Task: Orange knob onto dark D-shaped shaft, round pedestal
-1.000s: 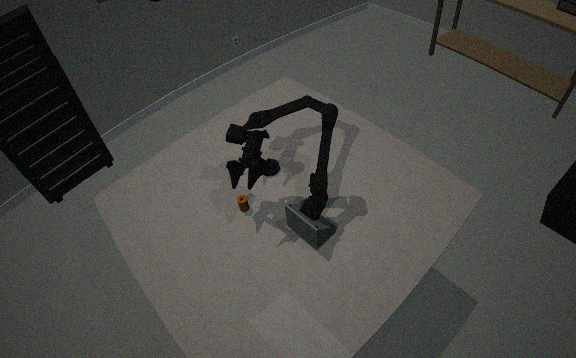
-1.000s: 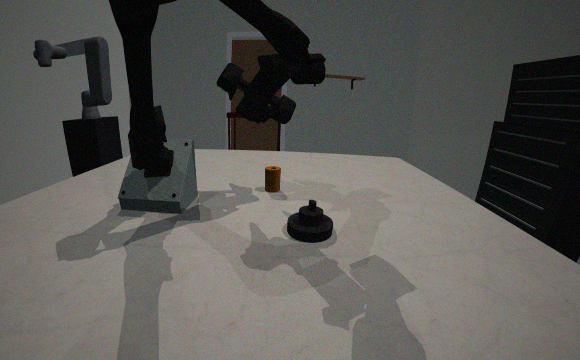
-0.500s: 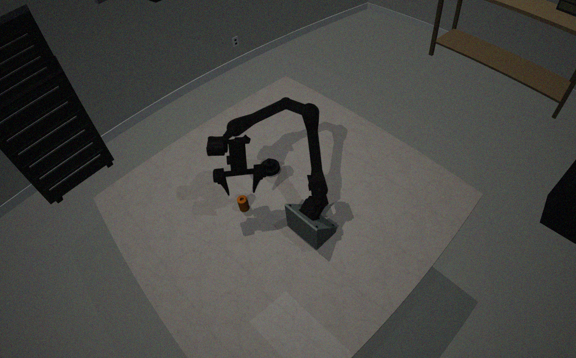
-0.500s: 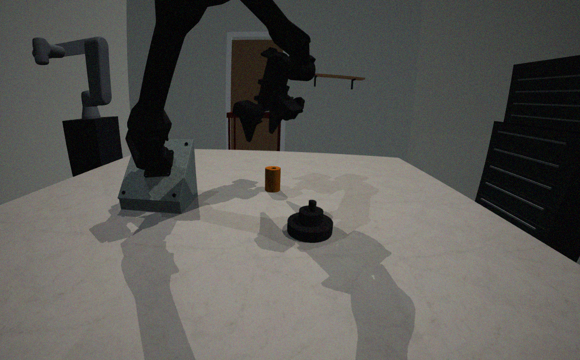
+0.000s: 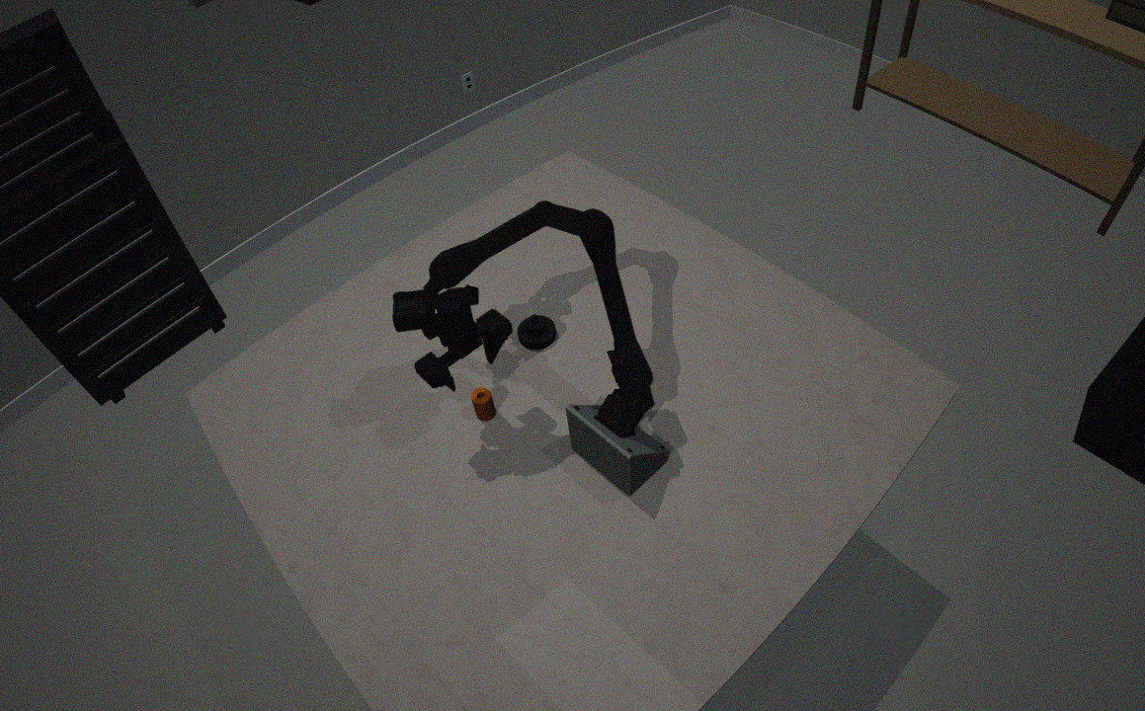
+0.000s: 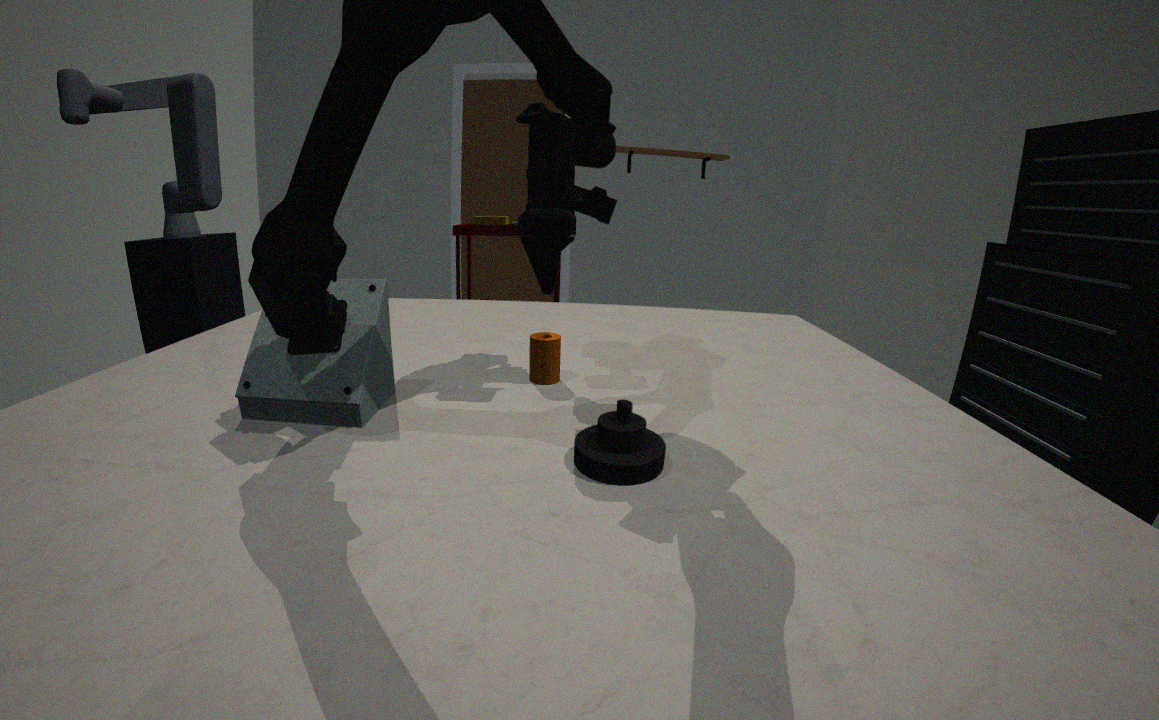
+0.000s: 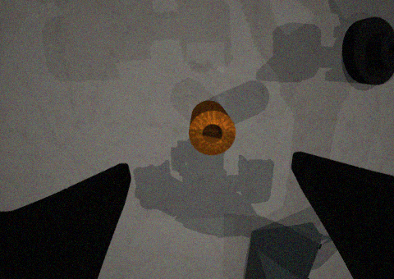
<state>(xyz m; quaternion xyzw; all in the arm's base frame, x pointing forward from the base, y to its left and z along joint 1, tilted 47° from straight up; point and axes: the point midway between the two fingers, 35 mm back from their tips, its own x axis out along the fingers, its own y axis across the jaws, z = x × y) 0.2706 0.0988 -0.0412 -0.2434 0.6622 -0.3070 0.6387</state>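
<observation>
Right now the orange knob is 90 mm below my gripper tip. Round my gripper tip: dark round pedestal: 220 mm to the right, 90 mm below, 60 mm ahead.
</observation>
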